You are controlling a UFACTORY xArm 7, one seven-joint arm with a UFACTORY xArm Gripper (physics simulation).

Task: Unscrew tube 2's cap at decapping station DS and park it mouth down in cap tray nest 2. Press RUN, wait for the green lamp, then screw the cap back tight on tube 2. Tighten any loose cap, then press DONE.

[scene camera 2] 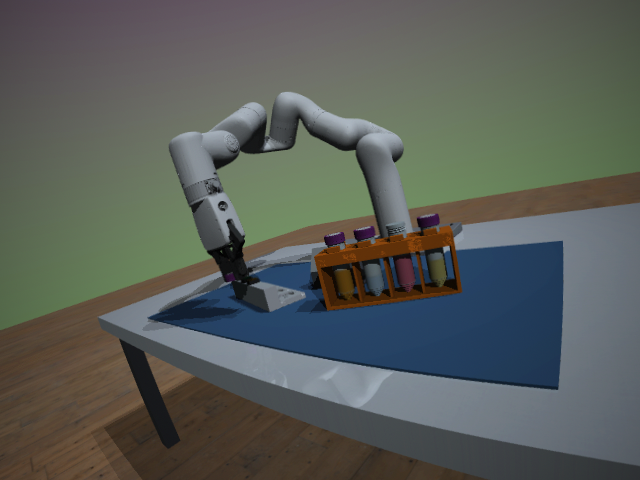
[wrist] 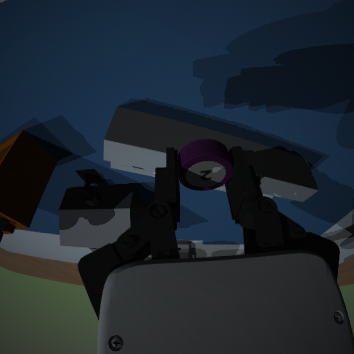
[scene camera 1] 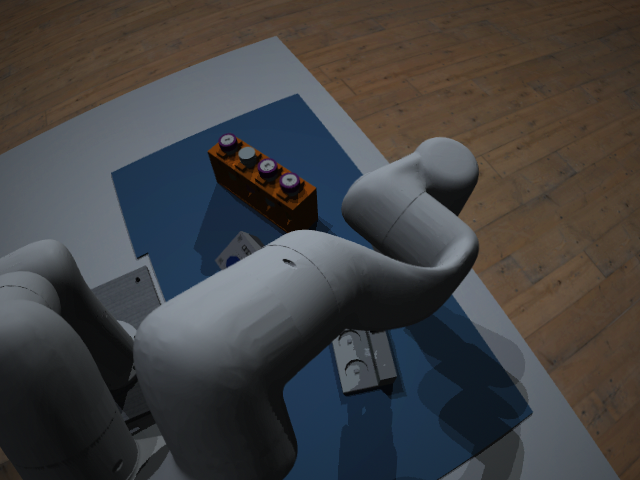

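Pixels of known places: gripper, between the fingertips: [scene camera 2: 237, 279] [wrist: 201, 161]; arm's base, origin of its link: [scene camera 1: 112, 355].
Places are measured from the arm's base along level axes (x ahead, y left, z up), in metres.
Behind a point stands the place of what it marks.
Note:
My gripper [scene camera 2: 238, 277] @(x 0.444, y -0.192, z 0.053 m) [wrist: 201, 161] @(x 0.444, y -0.192, z 0.053 m) is shut on a purple cap [scene camera 2: 229, 277] @(x 0.466, y -0.188, z 0.063 m) [wrist: 205, 149] @(x 0.467, y -0.196, z 0.064 m), whose white numbered top faces the wrist camera. It holds the cap low at the pale cap tray [scene camera 2: 260, 297] @(x 0.442, y -0.144, z 0.011 m) [wrist: 123, 151] @(x 0.439, y -0.128, z 0.031 m) [scene camera 1: 360, 384] @(x 0.313, y -0.283, z -0.004 m); whether the cap touches the tray is hidden, and I cannot tell which nest it is over. The gripper is hidden behind the arm in scene camera 1. An uncapped tube [scene camera 1: 247, 156] @(x 0.390, y 0.127, z 0.105 m) [scene camera 2: 404, 267] @(x 0.407, y 0.141, z 0.035 m) with pink liquid stands in the orange rack [scene camera 1: 305, 202] @(x 0.424, y 0.003, z 0.070 m) [scene camera 2: 379, 252] @(x 0.429, y 0.114, z 0.069 m) [wrist: 31, 172] @(x 0.417, y 0.002, z 0.023 m). Three other tubes there wear purple caps.
A control box [scene camera 1: 245, 249] @(x 0.294, y -0.008, z 0.064 m) [wrist: 95, 226] @(x 0.320, y -0.040, z 0.044 m) with a blue button [scene camera 1: 233, 260] @(x 0.268, y -0.009, z 0.058 m) stands between the rack and the arm; its lamp's colour cannot be told. The arm crosses over the blue mat [scene camera 1: 170, 206] @(x 0.238, y 0.221, z -0.014 m) [scene camera 2: 465, 335] @(x 0.542, y 0.244, z -0.014 m). The base plate [scene camera 1: 129, 294] @(x 0.081, y 0.088, z -0.004 m) lies at the left.

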